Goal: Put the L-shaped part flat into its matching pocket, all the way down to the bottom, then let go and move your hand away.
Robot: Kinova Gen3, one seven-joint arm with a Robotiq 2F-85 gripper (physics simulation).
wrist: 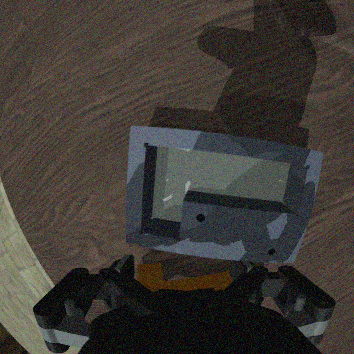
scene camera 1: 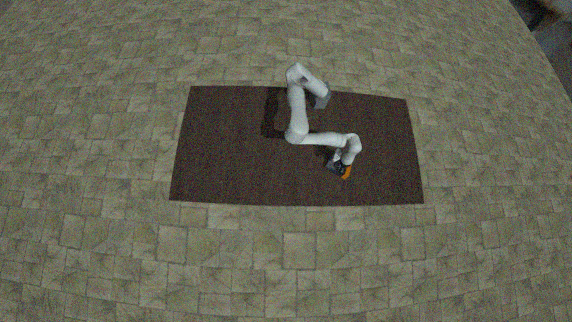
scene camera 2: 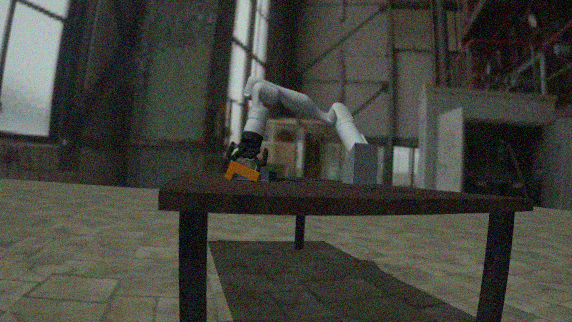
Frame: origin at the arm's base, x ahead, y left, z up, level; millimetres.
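Where they show: gripper, fingertip midpoint: [wrist: 182, 265] [scene camera 1: 342, 169] [scene camera 2: 241, 173]; arm's base, origin of the base link: [scene camera 1: 322, 92] [scene camera 2: 359, 154].
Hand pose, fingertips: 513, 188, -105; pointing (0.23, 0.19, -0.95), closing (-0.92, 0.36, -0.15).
Each offset is from my fingertips to the centre of the thing, as dx, dy, dz. "spot": to the spot under its first point.
The orange L-shaped part @[-1, +34, -6] [scene camera 1: 347, 172] [scene camera 2: 243, 171] [wrist: 195, 283] is outside the pocket, beside the block's near long side in the wrist view. In scene camera 2 its L face shows, seemingly raised on edge with the corner up; contact with the block is unclear. The grey-blue block @[-51, -49, -5] [wrist: 220, 230] lies on the table, its L-shaped pocket @[spot: -59, -62, -19] [wrist: 225, 172] empty. My gripper [scene camera 2: 246, 160] [wrist: 182, 265] is open, fingers wide apart, with nothing between the pads. It hangs low above the part, one finger towards each end. The gripper body hides the part's lower side in the wrist view.
The dark brown table [scene camera 1: 225, 150] [scene camera 2: 350, 202] carries the arm's grey base block [scene camera 1: 322, 100] [scene camera 2: 361, 165]. The table edge curves past the left side of the wrist view, with the tiled floor [wrist: 20, 270] beyond it. Arm shadows cross the block and table.
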